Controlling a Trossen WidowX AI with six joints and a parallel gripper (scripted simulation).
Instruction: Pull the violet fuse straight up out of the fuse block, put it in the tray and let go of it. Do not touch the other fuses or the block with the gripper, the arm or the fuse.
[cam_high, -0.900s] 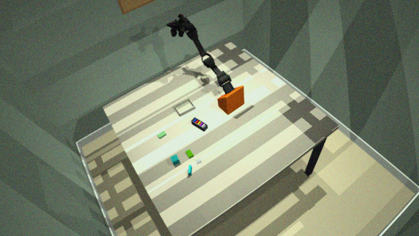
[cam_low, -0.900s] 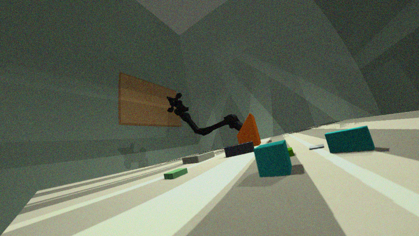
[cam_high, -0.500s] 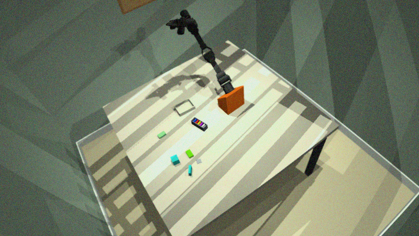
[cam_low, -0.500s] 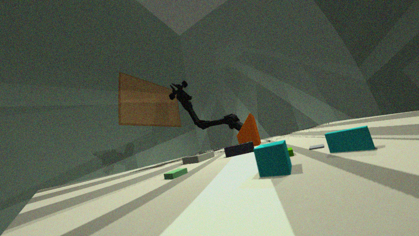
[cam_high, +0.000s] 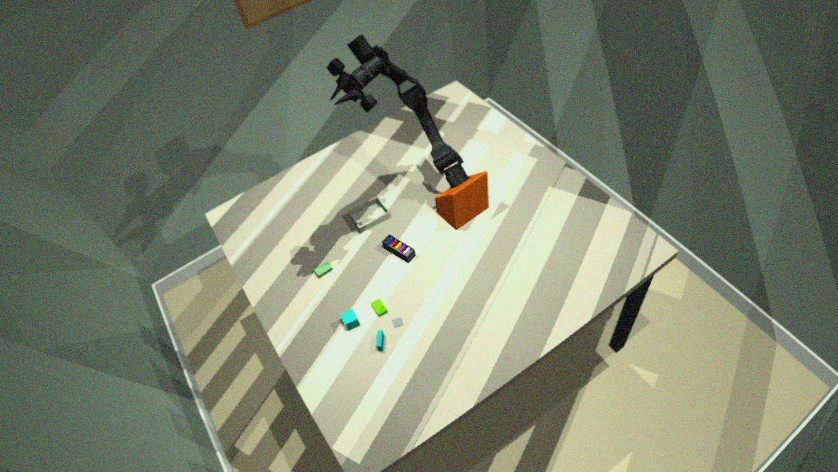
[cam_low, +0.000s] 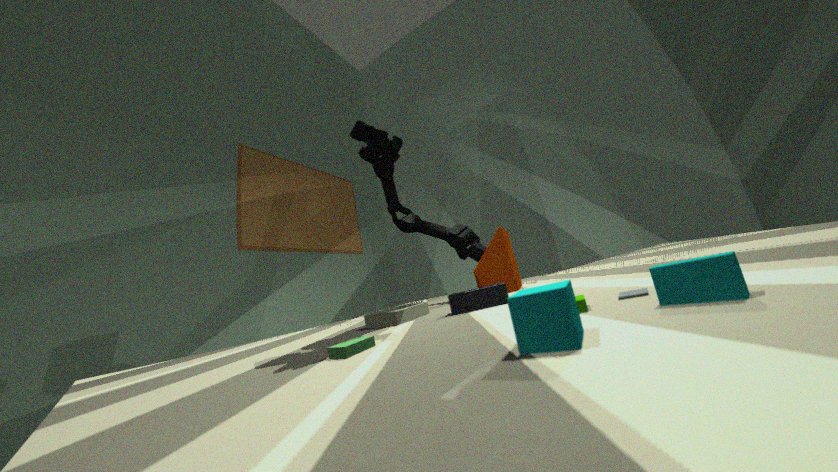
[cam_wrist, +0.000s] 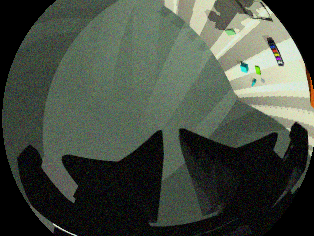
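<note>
Now: the violet fuse 1 cm ahead of my gripper tip, 22 cm to the left of it and 53 cm below it. From my gripper tip the other things lie so: red fuse 1 cm ahead, 18 cm to the left, 53 cm below; then grey tray 1 cm behind, 1 cm to the right, 56 cm below; then blue fuse 2 cm ahead, 16 cm to the left, 53 cm below.
</note>
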